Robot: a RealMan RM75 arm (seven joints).
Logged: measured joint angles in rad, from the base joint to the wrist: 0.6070, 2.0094, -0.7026, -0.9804, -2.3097, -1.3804, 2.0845; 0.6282, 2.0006, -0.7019, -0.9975, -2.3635, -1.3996, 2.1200; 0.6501, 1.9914, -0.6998, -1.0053, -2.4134, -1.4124, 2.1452; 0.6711, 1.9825, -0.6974, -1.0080, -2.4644, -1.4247, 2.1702; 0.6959, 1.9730, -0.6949, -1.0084, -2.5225, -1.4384, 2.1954; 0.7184, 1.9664, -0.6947, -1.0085, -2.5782, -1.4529, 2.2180; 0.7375, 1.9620, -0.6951, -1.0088, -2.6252, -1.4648, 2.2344; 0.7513, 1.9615, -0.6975, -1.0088, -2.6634, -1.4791, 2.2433; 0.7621, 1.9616, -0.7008, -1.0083, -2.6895, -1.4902, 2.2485; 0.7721, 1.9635, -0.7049, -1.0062, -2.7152, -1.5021, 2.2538; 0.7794, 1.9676, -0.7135, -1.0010, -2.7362, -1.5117, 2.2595
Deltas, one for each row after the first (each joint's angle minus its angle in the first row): 0.0212, -0.0088, 0.0007, -0.0171, -0.0538, -0.0192, 0.0355; 0.0431, -0.0180, 0.0028, -0.0249, -0.1037, -0.0320, 0.0607; 0.0641, -0.0269, 0.0052, -0.0276, -0.1547, -0.0443, 0.0857; 0.0889, -0.0364, 0.0077, -0.0280, -0.2128, -0.0580, 0.1109; 0.1114, -0.0430, 0.0079, -0.0281, -0.2685, -0.0725, 0.1335; 0.1305, -0.0474, 0.0075, -0.0284, -0.3155, -0.0844, 0.1499; 0.1443, -0.0479, 0.0051, -0.0284, -0.3537, -0.0987, 0.1588; 0.1551, -0.0478, 0.0018, -0.0279, -0.3798, -0.1098, 0.1640; 0.1651, -0.0459, -0.0023, -0.0258, -0.4055, -0.1217, 0.1693; 0.1724, -0.0418, -0.0109, -0.0206, -0.4265, -0.1313, 0.1750
